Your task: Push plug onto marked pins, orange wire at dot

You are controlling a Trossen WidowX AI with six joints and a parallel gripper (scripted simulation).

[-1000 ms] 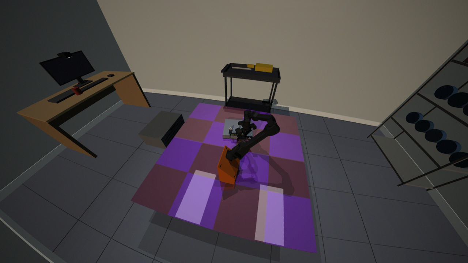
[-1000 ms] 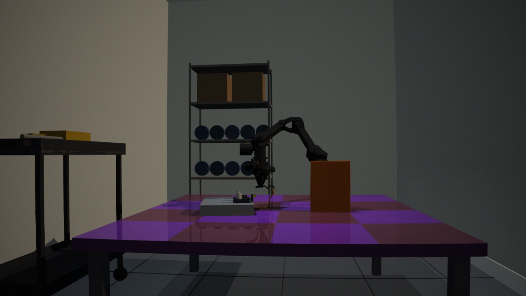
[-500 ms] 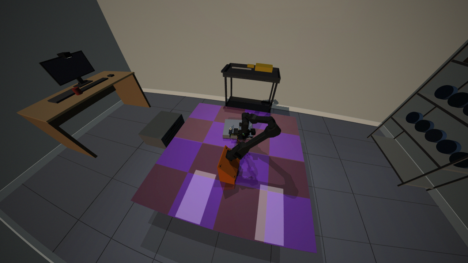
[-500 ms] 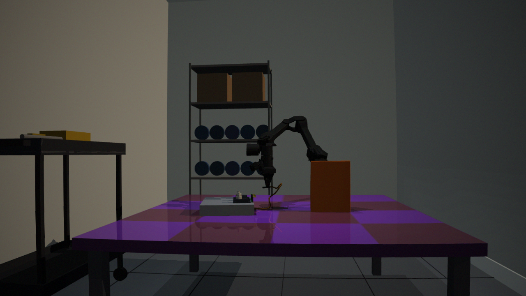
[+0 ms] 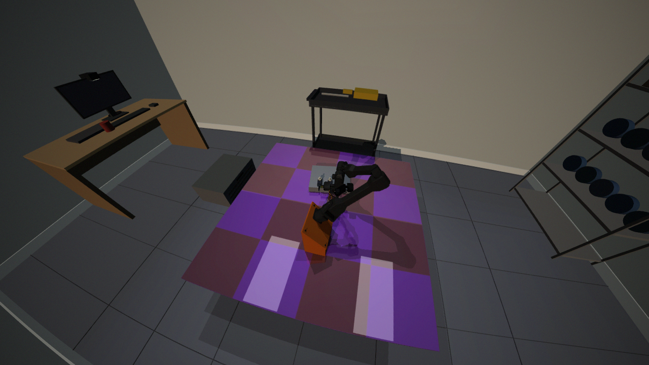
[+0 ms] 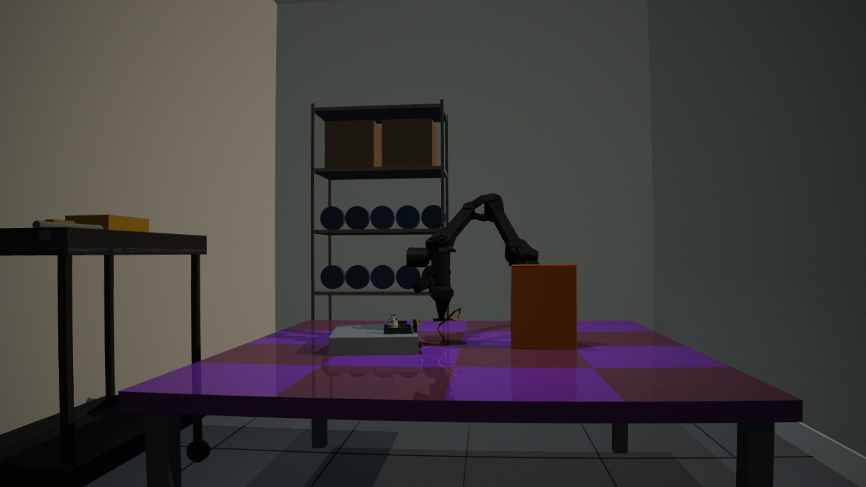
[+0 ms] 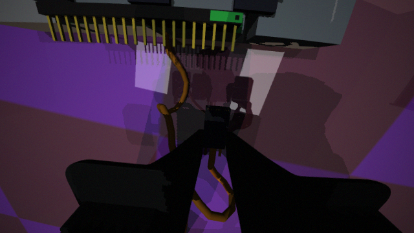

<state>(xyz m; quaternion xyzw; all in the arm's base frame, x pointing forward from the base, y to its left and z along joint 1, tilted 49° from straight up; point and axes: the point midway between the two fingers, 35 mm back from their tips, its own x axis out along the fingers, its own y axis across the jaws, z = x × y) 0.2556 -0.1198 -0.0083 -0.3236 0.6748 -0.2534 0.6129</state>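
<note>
Now: gripper tip 8 cm short of the green band and 1 cm to the right of it.
</note>
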